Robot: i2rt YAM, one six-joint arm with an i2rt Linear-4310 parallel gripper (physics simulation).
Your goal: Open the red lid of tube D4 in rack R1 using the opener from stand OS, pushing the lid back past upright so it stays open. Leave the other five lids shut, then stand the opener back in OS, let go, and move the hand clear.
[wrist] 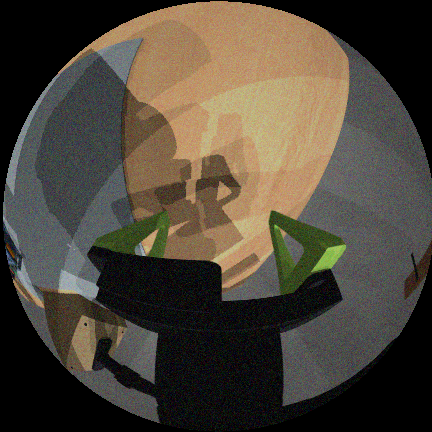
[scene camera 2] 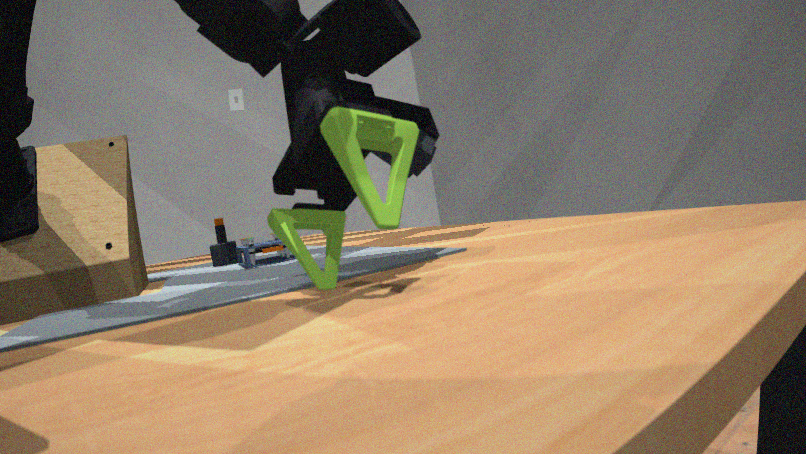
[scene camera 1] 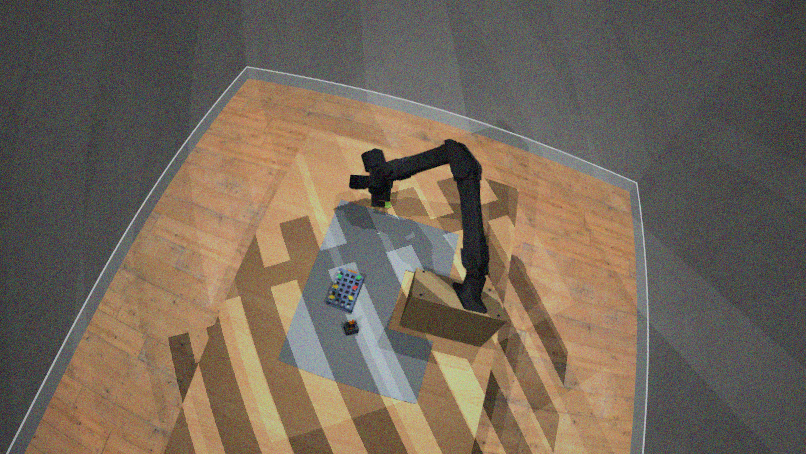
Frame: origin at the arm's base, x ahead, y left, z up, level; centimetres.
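Seen in the pictures: gripper, fingertip midpoint: (wrist: pixel 218 215) (scene camera 2: pixel 353 262) (scene camera 1: pixel 386 192); arm's base, link origin: (wrist: pixel 99 355) (scene camera 2: pixel 12 192) (scene camera 1: pixel 468 298).
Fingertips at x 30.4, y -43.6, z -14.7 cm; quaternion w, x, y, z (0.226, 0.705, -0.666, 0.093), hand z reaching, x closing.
Offsets run from my fingertips to a thing's middle. Level surfaces: height alone.
My gripper (scene camera 1: pixel 381 206) (scene camera 2: pixel 356 254) (wrist: pixel 218 215) is open and empty, its green fingers wide apart above the mat's far edge, well away from rack and stand. The blue rack R1 {dz +0.2, dx +6.3, dy +41.4 cm} (scene camera 1: pixel 340 307) (scene camera 2: pixel 246 254) stands on the mat; a sliver shows at the left edge of the wrist view. The red lid {dz +2.3, dx +3.4, dy +41.2 cm} (scene camera 1: pixel 354 288) is on its right side, among green and yellow lids; lid angles are too small to tell. The stand OS {dz +0.1, dx +2.0, dy +54.5 cm} (scene camera 1: pixel 350 331) (scene camera 2: pixel 223 254) is a small black block beside the rack. The opener {dz +2.7, dx +2.0, dy +54.5 cm} (scene camera 1: pixel 351 323) (scene camera 2: pixel 220 232), black with an orange top, stands upright in it.
A grey mat {dz -1.9 cm} (scene camera 1: pixel 304 344) (scene camera 2: pixel 197 284) (wrist: pixel 65 150) lies under rack and stand. The arm's wooden base block (scene camera 1: pixel 445 320) (scene camera 2: pixel 84 197) (wrist: pixel 60 315) stands to the right of the rack in scene camera 1. The wooden table {dz -2.2 cm} (scene camera 1: pixel 197 225) (scene camera 2: pixel 507 338) (wrist: pixel 280 115) carries striped shadows.
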